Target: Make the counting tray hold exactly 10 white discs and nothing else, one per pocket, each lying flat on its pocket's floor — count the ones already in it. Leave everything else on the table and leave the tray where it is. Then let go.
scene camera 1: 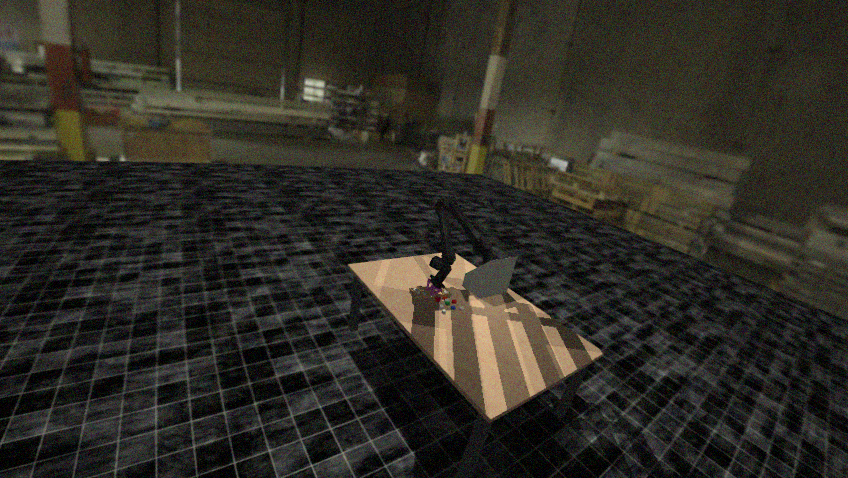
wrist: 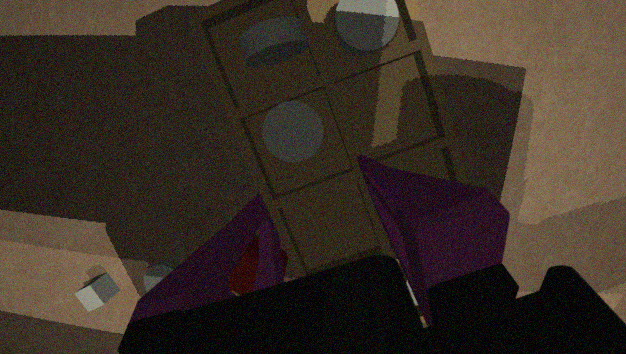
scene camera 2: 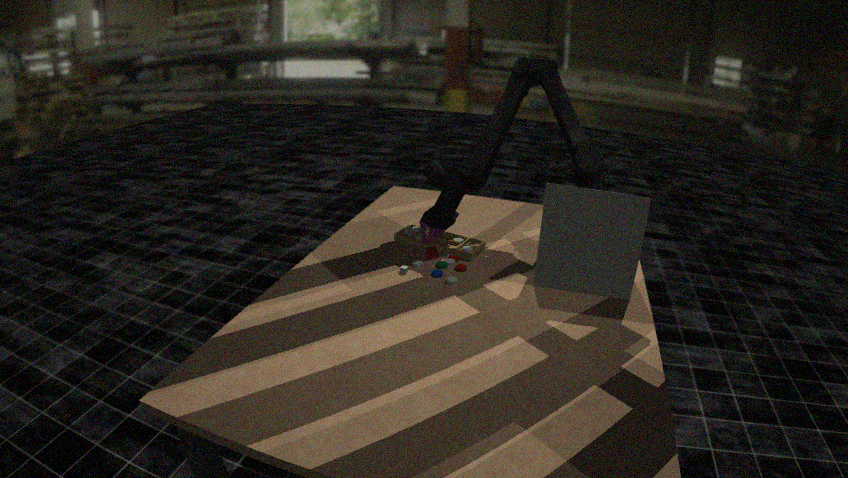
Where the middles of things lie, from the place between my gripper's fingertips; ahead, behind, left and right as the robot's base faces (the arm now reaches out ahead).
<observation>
Now: the counting tray (scene camera 2: 444, 243) 3 cm behind my hand and 1 cm to the right of it. Also, from my hand: white cube (wrist: 96, 293) (3 cm ahead, 17 cm to the left, 1 cm below).
</observation>
